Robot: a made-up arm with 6 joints. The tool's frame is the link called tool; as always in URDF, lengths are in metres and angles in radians. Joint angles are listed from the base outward. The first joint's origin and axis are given. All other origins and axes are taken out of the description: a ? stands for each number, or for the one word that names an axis. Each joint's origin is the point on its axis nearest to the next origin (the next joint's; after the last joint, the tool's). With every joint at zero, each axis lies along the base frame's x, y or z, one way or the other. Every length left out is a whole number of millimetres.
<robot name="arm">
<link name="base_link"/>
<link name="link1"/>
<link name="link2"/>
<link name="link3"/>
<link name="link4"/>
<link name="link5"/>
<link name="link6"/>
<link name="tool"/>
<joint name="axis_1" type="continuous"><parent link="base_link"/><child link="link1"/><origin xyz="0.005 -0.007 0.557"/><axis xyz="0 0 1"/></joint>
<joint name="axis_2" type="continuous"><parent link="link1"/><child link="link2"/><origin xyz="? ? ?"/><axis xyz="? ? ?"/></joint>
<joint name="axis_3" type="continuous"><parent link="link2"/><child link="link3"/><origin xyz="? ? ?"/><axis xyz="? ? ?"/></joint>
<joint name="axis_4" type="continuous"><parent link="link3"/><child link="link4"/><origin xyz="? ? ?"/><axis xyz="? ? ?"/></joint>
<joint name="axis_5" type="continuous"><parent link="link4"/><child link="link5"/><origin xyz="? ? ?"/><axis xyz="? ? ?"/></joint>
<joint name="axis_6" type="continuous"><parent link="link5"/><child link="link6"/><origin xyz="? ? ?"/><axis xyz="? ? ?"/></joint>
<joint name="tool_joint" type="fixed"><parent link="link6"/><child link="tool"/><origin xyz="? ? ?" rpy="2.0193 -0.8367 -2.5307"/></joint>
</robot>
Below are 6 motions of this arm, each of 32 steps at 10 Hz.
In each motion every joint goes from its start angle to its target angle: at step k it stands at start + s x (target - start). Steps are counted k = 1, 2, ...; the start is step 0. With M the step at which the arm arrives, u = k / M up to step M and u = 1 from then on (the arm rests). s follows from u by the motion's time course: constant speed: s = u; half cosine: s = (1 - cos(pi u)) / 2; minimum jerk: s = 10 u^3 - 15 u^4 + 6 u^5.
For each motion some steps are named. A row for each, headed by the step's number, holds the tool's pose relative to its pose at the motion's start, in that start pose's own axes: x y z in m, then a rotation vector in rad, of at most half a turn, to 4 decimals.
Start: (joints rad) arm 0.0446 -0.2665 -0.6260 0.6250 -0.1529 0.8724
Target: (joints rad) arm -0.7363 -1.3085 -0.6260 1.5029 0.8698 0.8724
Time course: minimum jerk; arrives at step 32
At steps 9, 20, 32:
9: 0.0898 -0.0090 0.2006 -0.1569 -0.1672 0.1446
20: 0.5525 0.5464 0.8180 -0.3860 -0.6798 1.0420
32: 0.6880 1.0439 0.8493 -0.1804 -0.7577 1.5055

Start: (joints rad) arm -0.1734 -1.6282 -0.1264 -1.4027 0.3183 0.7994
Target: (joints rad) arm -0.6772 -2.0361 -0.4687 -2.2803 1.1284 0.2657
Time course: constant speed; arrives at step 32
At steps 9, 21, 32:
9: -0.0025 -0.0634 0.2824 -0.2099 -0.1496 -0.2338
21: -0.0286 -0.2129 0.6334 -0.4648 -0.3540 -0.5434
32: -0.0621 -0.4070 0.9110 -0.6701 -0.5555 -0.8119

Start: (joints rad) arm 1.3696 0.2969 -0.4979 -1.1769 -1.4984 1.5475
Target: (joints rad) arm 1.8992 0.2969 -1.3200 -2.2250 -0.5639 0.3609
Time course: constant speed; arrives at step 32
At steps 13, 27, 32:
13: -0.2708 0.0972 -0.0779 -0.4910 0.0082 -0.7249
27: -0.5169 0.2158 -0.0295 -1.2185 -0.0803 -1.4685
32: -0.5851 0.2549 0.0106 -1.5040 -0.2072 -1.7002

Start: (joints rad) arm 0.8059 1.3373 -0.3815 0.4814 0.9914 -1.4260
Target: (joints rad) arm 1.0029 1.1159 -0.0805 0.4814 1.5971 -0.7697
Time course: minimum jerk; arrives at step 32
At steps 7, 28, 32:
7: -0.0220 0.0244 0.0228 0.1008 0.0165 0.0278
28: -0.2967 0.2600 0.3910 1.3789 0.0943 0.1631
32: -0.3013 0.2629 0.3987 1.4012 0.0936 0.1607

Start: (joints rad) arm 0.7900 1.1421 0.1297 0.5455 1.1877 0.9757
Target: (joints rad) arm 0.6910 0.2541 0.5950 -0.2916 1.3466 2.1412
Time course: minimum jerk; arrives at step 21
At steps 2, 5, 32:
2: 0.0078 -0.0082 -0.0070 -0.0039 -0.0098 0.0134
5: 0.1006 -0.0984 -0.0811 -0.0506 -0.1158 0.1650
32: 1.4835 -0.7074 -0.3257 -1.0134 -0.6283 1.6226

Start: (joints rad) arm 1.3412 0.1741 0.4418 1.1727 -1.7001 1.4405
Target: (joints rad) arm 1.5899 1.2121 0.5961 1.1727 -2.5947 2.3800
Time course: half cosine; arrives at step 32
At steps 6, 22, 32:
6: 0.1307 -0.0136 -0.1067 0.1419 0.0160 0.1055
22: 1.2358 0.4214 -0.8022 1.2992 0.2521 0.8779
32: 1.5266 0.7438 -0.9373 1.6636 0.4036 1.0355

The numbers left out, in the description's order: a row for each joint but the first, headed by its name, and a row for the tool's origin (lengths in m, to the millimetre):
axis_2: xyz 0.005 0.024 0, axis 0 1 0
axis_3: xyz -0.029 0 1.532, axis 0 -1 0
axis_4: xyz 0.554 0 -0.007, axis -1 0 0
axis_5: xyz 0 -0.224 0.009, axis 0 -1 0
axis_6: xyz 0.037 0 0.027, axis -1 0 0
tool: xyz 0 -0.002 -0.008

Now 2 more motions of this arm.
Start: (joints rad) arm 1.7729 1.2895 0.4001 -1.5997 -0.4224 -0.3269
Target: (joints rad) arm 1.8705 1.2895 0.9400 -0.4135 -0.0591 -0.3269
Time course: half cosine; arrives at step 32
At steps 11, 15, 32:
11: -0.0495 0.0814 0.0496 0.2637 -0.1461 0.2221
15: -0.0966 0.1342 0.1018 0.4750 -0.2411 0.3603
32: -0.2766 0.2161 0.3293 1.1849 -0.4836 0.6729

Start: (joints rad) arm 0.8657 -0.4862 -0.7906 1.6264 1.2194 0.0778
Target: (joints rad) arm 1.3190 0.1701 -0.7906 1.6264 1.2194 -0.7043
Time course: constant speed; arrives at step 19
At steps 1, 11, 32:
1: -0.0322 -0.0327 -0.0045 -0.0158 0.0123 -0.0736
11: -0.4223 -0.2385 -0.1107 -0.1155 0.2331 -0.7863
32: -0.7724 -0.2214 -0.2539 -0.1341 0.5497 -1.2915

